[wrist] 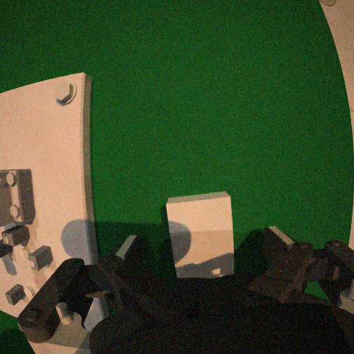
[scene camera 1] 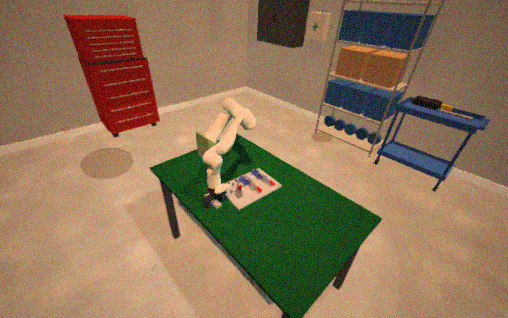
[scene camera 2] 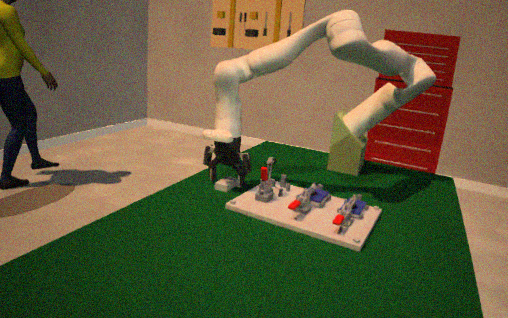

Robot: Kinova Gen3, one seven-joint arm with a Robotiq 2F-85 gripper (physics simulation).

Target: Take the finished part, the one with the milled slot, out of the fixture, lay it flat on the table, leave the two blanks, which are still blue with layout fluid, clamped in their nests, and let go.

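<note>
My gripper is there in my views at (scene camera 2: 226,183) and (wrist: 203,245). I can also see a finished part (wrist: 200,226), and a fixture plate (wrist: 52,140) as well.
</note>
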